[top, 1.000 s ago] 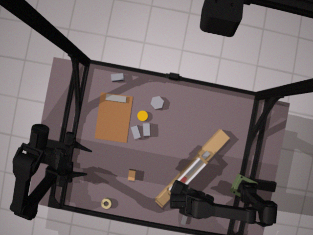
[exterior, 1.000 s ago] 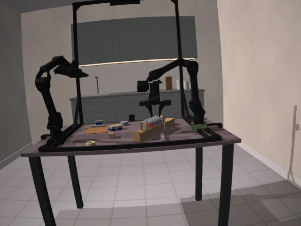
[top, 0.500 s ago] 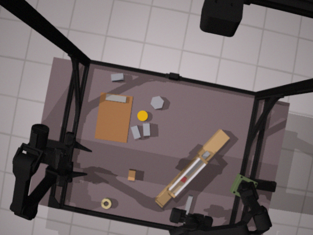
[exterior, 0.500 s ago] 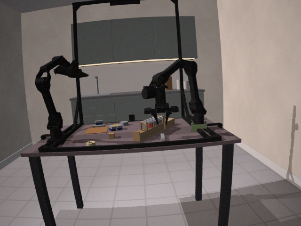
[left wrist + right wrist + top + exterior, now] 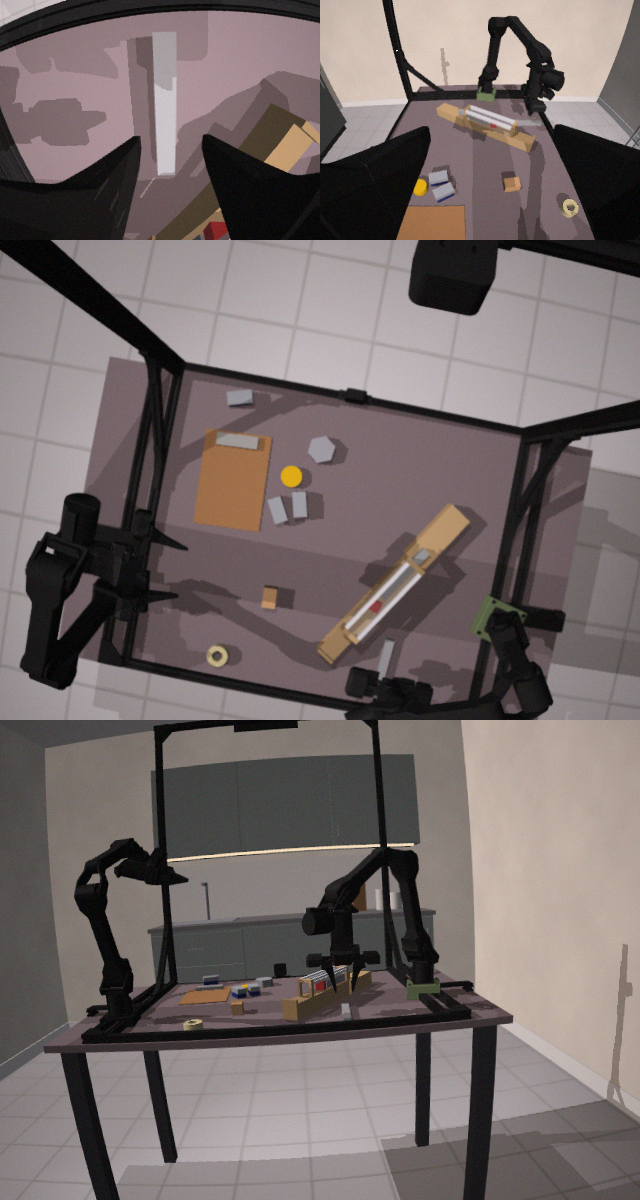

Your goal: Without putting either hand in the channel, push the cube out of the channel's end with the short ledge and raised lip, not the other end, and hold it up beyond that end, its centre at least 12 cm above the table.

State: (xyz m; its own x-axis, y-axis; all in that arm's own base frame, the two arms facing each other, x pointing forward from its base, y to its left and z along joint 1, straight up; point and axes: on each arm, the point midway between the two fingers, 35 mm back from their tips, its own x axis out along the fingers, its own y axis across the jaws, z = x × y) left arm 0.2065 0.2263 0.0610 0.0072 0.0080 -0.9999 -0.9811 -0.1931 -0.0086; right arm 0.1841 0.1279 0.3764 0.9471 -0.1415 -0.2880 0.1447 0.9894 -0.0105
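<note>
Now: left hand 180 mm past the tan channel, 20 mm to the left of it and 50 mm above it. Also, from my left hand: yellow disc: 450 mm behind, 260 mm to the right, 100 mm below; small tan block: 160 mm behind, 280 mm to the right, 90 mm below; grey hexagon: 520 mm behind, 190 mm to the right, 90 mm below.
</note>
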